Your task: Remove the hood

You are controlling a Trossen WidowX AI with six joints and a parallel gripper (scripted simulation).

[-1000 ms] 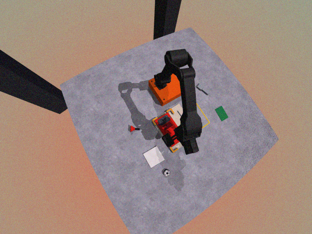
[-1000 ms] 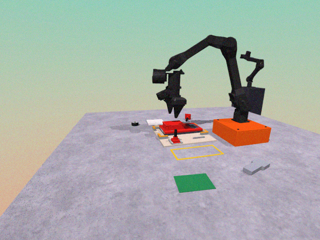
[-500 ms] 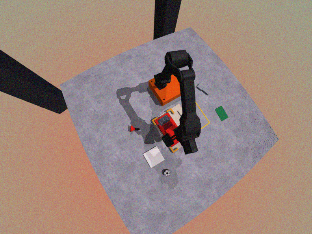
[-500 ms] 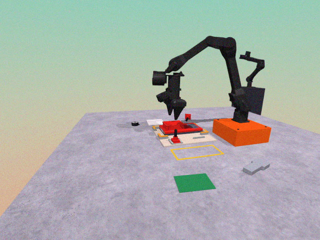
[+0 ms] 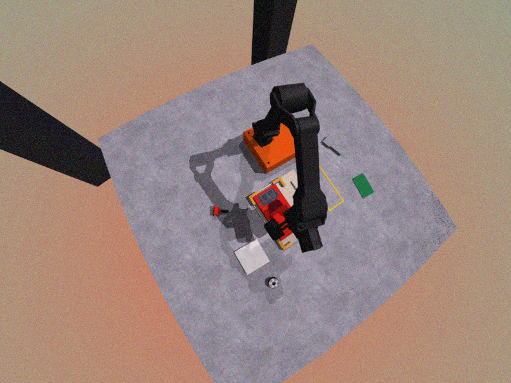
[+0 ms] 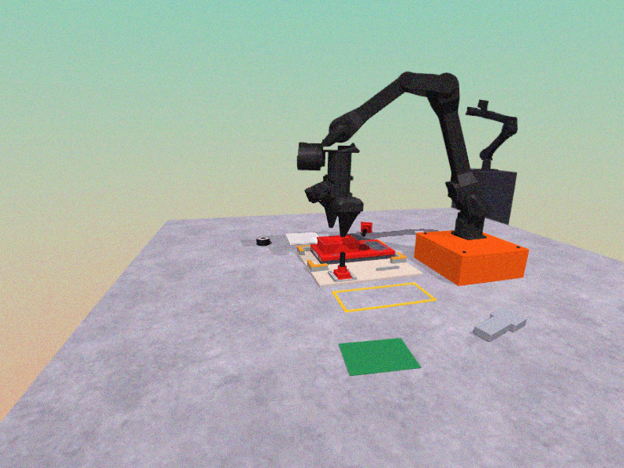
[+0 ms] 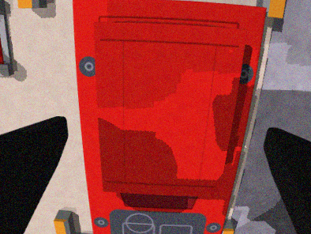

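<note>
My gripper tip is 3 cm above the hood. The rest, counted from my gripper tip: green square (40 cm to the left, 10 cm ahead, 7 cm below); white square (18 cm to the right, 7 cm below, 4 cm ahead).
</note>
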